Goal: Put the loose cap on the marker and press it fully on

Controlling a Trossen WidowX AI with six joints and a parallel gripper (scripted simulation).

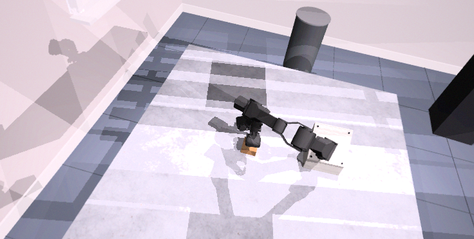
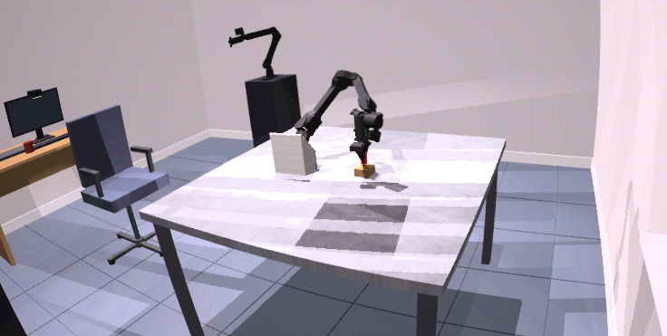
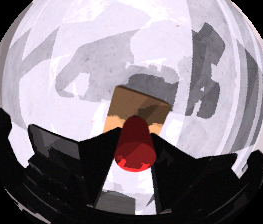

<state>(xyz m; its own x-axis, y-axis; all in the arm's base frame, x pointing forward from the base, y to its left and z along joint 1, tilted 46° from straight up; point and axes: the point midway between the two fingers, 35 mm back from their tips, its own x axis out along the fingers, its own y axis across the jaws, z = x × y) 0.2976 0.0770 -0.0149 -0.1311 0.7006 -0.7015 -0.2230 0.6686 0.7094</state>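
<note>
Now: gripper tip 10 mm below the red cap.
</note>
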